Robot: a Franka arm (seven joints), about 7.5 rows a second.
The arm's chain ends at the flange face. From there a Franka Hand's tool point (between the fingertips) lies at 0.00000 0.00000 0.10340 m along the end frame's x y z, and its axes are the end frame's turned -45 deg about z.
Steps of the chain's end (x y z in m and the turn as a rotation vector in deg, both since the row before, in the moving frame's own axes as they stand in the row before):
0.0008, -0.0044, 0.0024, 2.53, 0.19, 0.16
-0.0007, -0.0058, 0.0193, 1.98, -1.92, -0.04
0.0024, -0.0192, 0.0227, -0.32, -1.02, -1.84
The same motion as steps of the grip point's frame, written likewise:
0.0072, -0.0055, 0.0023, 1.65, 1.92, 0.16
0.0037, -0.0096, 0.0192, 2.76, 0.04, -0.04
0.0135, -0.0127, 0.0227, 0.49, -0.95, -1.84

